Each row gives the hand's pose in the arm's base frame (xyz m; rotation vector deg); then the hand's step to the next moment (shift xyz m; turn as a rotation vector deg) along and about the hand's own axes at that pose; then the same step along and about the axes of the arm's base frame.
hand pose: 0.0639 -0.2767 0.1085 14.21 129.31 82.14
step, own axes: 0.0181 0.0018 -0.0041 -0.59 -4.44 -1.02
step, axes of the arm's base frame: -0.0180 0.0044 -0.0019 0.44 -3.02 -3.43
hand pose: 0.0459 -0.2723 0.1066 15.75 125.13 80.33
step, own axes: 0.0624 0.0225 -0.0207 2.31 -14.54 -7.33
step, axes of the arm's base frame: -0.0659 0.0210 0.0068 -4.25 -11.16 -11.31
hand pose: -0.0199 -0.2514 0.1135 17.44 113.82 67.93
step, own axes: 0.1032 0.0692 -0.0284 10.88 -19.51 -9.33
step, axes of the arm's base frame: -0.1014 0.0762 0.0124 -10.49 -10.34 -19.22
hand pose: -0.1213 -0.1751 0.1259 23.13 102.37 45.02
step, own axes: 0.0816 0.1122 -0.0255 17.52 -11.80 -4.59
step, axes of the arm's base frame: -0.0641 0.1234 0.0240 -9.22 0.81 -19.54
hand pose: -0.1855 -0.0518 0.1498 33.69 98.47 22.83
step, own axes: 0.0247 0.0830 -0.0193 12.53 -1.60 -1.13
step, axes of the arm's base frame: -0.0085 0.0827 0.0309 -3.33 6.03 -10.65
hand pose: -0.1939 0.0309 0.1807 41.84 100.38 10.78
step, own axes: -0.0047 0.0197 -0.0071 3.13 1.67 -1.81
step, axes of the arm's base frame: 0.0015 0.0147 0.0156 -1.46 3.51 -1.18
